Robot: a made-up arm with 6 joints.
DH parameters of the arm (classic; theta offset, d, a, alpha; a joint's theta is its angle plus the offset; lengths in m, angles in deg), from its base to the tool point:
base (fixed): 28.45 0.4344 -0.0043 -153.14
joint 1: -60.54 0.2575 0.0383 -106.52
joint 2: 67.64 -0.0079 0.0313 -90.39
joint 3: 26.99 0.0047 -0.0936 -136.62
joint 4: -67.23 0.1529 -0.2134 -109
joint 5: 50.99 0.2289 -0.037 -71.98
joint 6: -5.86 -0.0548 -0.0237 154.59
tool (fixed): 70.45 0.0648 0 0
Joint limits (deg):
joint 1: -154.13..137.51
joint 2: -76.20..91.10
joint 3: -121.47..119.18
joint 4: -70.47..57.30
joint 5: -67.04..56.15
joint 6: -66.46..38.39
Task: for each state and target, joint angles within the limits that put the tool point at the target. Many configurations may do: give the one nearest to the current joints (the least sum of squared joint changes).
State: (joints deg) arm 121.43 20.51 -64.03 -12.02 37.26 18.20
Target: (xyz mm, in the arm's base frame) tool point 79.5 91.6 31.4
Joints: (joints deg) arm 80.16 -16.97 -102.82 8.72 56.15 38.39
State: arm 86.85 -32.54 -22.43 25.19 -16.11 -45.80
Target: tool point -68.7 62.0 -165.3
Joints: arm 96.44 -47.30 -20.13 30.29 -6.58 -48.22
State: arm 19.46 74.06 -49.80 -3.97 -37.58 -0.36
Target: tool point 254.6 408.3 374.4
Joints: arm 32.87 63.04 -46.31 33.48 -60.95 -2.80
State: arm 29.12 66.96 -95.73 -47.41 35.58 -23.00
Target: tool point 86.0 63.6 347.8
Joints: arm 31.51 56.48 -114.38 -34.61 50.36 -19.91
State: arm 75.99 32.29 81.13 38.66 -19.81 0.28
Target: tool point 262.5 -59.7 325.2
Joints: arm 100.95 42.52 71.17 41.46 14.26 3.47
